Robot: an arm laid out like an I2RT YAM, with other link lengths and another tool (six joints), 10 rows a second.
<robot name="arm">
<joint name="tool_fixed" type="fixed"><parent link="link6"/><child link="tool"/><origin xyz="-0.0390 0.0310 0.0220" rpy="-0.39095 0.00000 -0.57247"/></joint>
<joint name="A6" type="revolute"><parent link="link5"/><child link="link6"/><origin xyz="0.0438 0.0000 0.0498" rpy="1.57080 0.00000 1.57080"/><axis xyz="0 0 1"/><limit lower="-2.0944" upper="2.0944"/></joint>
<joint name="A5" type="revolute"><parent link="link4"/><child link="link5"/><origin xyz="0.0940 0.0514 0.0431" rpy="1.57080 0.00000 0.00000"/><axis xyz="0 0 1"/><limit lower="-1.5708" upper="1.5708"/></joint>
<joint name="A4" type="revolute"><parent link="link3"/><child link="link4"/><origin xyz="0.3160 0.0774 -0.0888" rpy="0.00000 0.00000 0.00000"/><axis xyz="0 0 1"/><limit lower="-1.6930" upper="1.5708"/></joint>
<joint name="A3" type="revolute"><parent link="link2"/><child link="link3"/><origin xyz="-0.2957 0.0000 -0.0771" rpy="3.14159 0.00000 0.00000"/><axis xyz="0 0 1"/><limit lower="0.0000" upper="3.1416"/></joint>
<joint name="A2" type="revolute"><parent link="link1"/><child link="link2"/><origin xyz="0.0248 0.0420 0.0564" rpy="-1.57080 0.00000 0.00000"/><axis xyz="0 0 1"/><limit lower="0.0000" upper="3.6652"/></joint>
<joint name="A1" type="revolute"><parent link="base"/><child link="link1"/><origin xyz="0.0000 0.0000 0.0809" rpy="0.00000 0.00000 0.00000"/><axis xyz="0 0 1"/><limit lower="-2.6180" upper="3.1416"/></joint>
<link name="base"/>
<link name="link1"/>
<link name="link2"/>
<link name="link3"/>
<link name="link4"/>
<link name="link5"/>
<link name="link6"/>
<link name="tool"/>
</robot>
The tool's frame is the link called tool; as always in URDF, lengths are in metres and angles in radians.
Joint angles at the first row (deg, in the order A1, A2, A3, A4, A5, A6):
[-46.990, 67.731, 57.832, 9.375, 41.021, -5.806]
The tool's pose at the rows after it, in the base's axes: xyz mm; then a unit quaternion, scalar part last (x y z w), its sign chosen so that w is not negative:
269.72, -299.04, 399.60, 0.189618, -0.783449, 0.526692, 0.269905
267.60, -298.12, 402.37, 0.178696, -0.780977, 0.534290, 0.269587
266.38, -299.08, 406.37, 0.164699, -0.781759, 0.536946, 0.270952
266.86, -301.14, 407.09, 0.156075, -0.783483, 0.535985, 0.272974
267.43, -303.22, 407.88, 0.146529, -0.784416, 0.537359, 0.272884
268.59, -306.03, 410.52, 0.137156, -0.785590, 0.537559, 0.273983
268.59, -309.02, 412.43, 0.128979, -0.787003, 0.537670, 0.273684
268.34, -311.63, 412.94, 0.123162, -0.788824, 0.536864, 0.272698
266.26, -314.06, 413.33, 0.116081, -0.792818, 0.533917, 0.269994
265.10, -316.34, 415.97, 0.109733, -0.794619, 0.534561, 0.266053
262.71, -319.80, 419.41, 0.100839, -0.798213, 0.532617, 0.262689
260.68, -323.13, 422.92, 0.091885, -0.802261, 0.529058, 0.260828
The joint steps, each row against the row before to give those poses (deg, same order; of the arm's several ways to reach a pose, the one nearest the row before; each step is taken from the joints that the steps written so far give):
[0.046, -0.286, -0.163, 0.292, 1.163, 0.170]
[0.013, -0.563, -0.660, 1.690, 0.682, -0.318]
[-0.001, -0.025, 0.197, 0.707, 1.274, 0.147]
[0.010, 0.411, 0.274, 0.325, 0.978, 0.226]
[-0.012, 0.375, 0.088, 0.807, 0.823, 0.264]
[0.001, 0.625, 0.657, 0.352, 0.934, 0.216]
[-0.214, 0.462, 0.483, 0.210, 0.541, 0.396]
[-0.253, 0.358, 0.305, -0.014, 0.287, 0.527]
[-0.471, 0.090, 0.295, -0.789, 0.197, 1.154]
[-0.376, 0.168, 0.477, -0.300, -0.007, 0.809]
[-0.603, 0.240, 0.834, -0.994, 0.146, 1.205]
[-0.506, 0.330, 1.021, -1.310, 0.387, 1.201]

